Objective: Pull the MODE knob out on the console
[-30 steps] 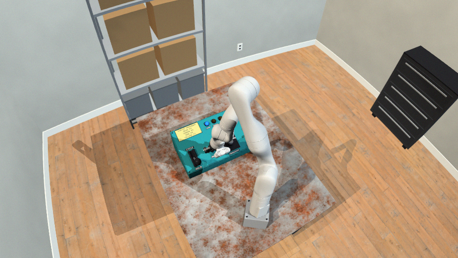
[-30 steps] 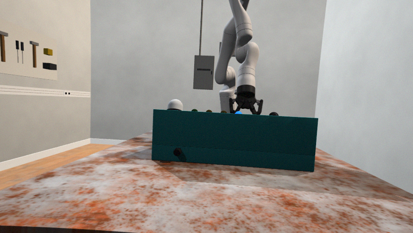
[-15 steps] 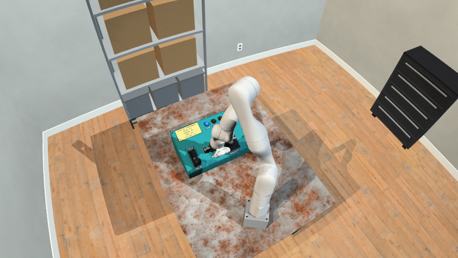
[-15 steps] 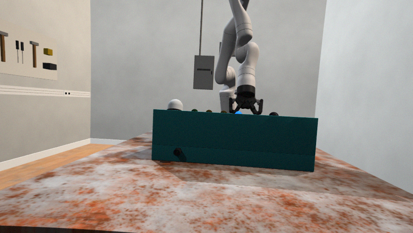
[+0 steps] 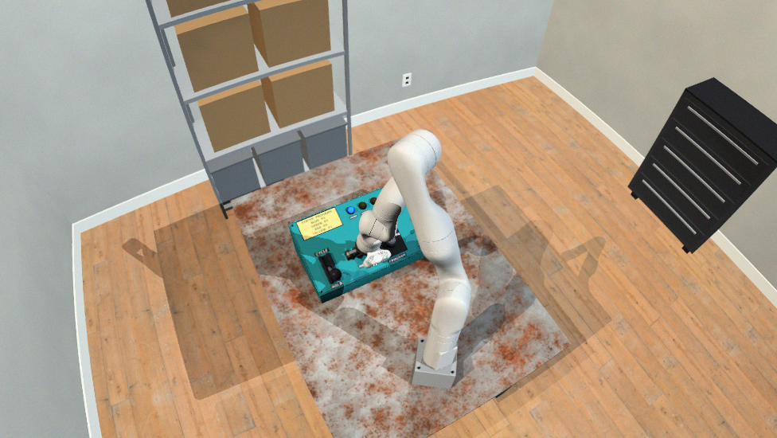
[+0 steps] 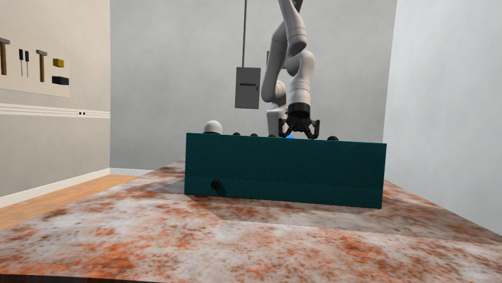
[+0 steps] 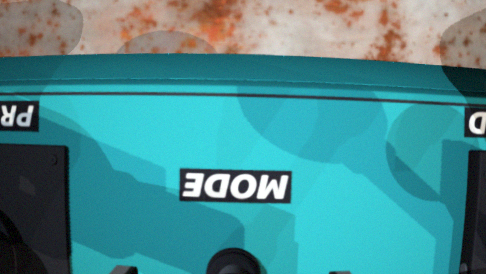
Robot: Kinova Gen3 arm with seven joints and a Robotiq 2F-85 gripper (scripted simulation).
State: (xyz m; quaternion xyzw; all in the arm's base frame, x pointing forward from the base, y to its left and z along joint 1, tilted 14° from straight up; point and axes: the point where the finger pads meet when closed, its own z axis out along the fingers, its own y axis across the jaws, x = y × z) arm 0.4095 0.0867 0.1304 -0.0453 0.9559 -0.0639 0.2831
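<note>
My gripper is now 1 cm above the mode knob. The rest, counted from my hand: program dial 2 cm ahead, 11 cm to the right, 3 cm below; then hold lever 2 cm behind, 12 cm to the left, 1 cm below; then check switch 2 cm ahead, 24 cm to the right, 2 cm below.
</note>
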